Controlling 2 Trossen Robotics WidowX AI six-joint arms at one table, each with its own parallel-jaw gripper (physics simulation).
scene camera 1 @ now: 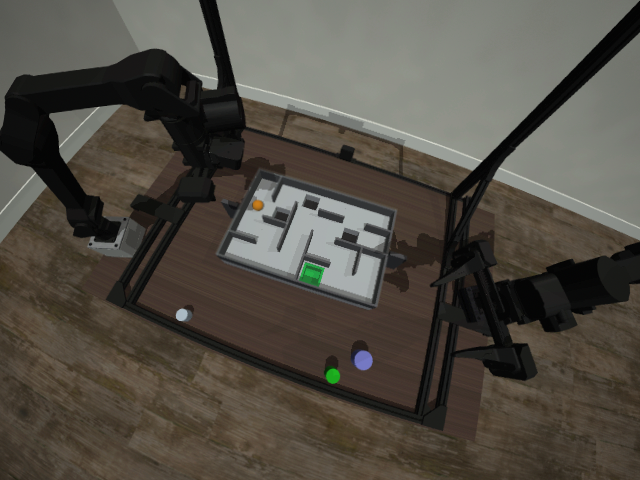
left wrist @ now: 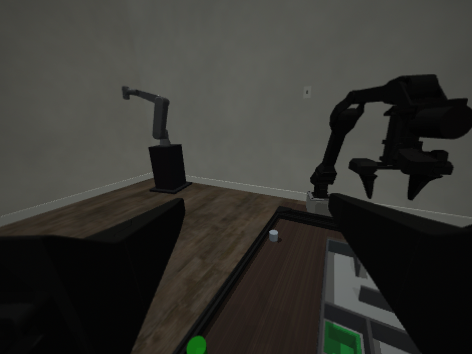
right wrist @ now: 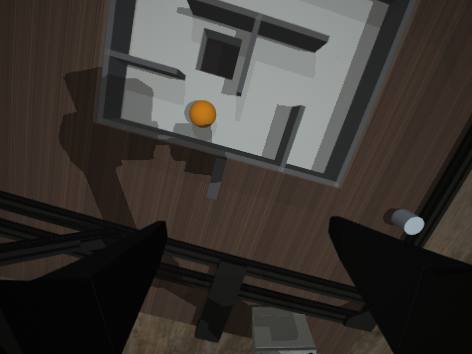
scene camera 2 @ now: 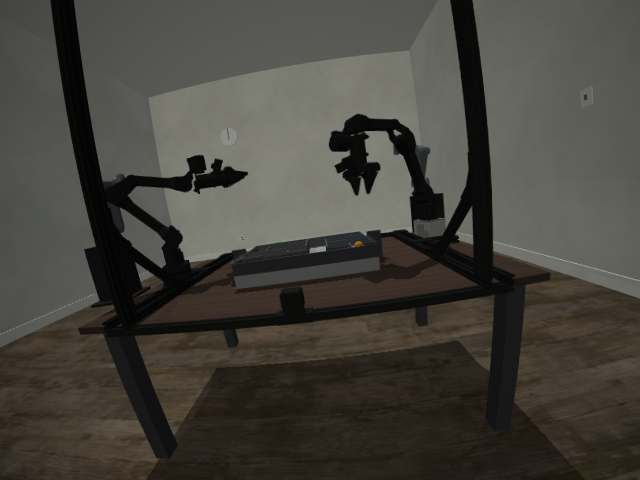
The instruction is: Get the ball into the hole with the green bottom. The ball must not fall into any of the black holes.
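Observation:
The orange ball (scene camera 1: 257,205) (scene camera 2: 358,244) (right wrist: 202,114) rests on the white floor of the walled maze (scene camera 1: 323,232) (scene camera 2: 310,272), near its left end in scene camera 1. The green-bottomed hole (scene camera 1: 312,273) (left wrist: 342,341) lies by the front wall. Black holes (scene camera 1: 281,213) (scene camera 1: 310,201) (scene camera 1: 349,236) lie among the inner walls; one is close to the ball. Handles (scene camera 1: 230,207) (scene camera 1: 395,259) stick out at both ends. My right gripper (scene camera 2: 362,193) (left wrist: 389,199) (right wrist: 247,226) is open, pointing down above the ball-side end. My left gripper (scene camera 1: 442,319) (left wrist: 255,202) is open and empty, away from the maze.
A white cylinder (scene camera 1: 183,314) (left wrist: 273,235) (right wrist: 411,224), a green cylinder (scene camera 1: 332,375) (left wrist: 196,345) and a purple cylinder (scene camera 1: 363,360) stand near the table's front edge in scene camera 1. Black frame rails surround the work area, with a small black block (scene camera 1: 346,152) (scene camera 2: 292,300) at the far rail.

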